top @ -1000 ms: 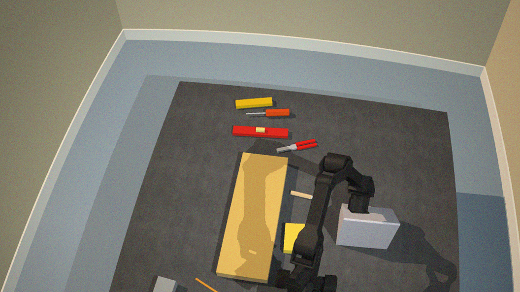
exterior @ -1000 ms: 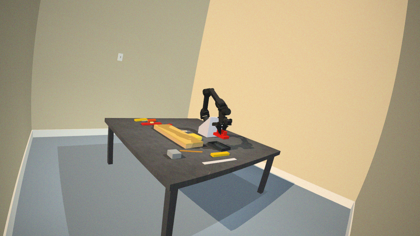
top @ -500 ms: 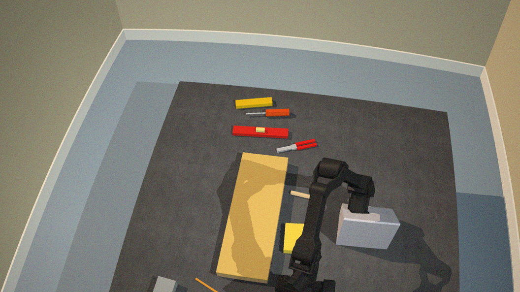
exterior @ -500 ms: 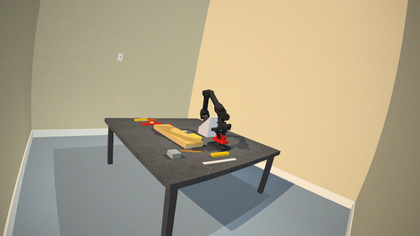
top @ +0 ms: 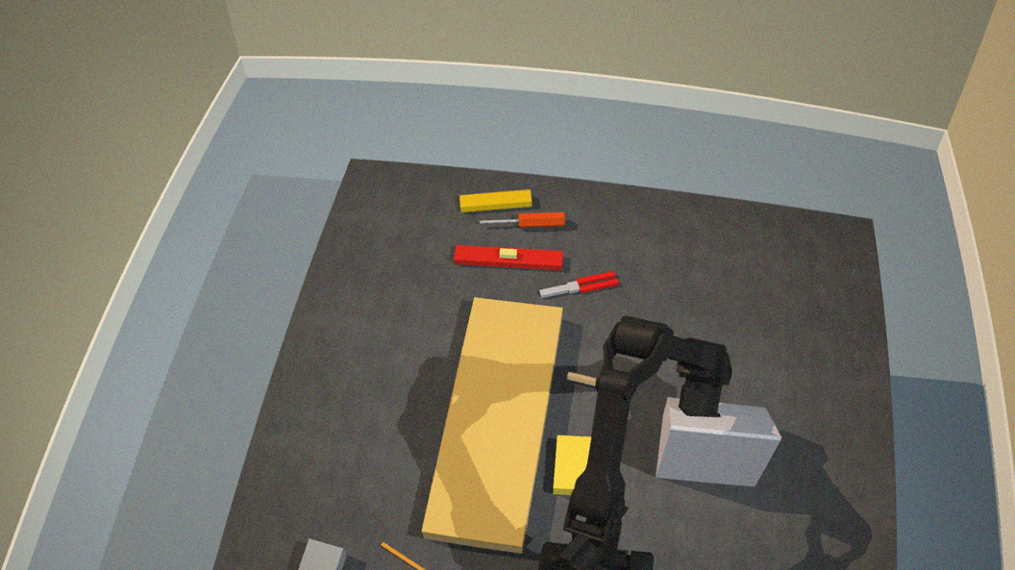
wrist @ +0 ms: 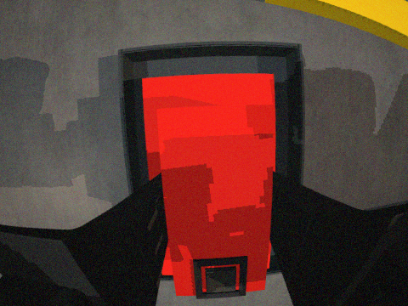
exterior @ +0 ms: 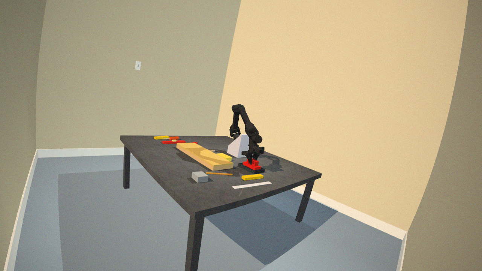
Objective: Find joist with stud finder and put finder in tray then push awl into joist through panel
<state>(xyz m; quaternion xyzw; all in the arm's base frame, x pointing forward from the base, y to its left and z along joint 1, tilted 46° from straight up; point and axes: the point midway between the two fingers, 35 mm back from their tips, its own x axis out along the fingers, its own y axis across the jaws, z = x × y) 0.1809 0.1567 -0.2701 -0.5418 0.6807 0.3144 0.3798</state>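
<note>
My gripper tip is now 3 cm above the dark tray and 1 cm to the left of it. Round my gripper tip: red stud finder (2 cm to the right, 2 cm above); then square indicator (4 cm to the right, 3 cm above); then yellow block (26 cm to the right, 3 cm below, 3 cm ahead).
</note>
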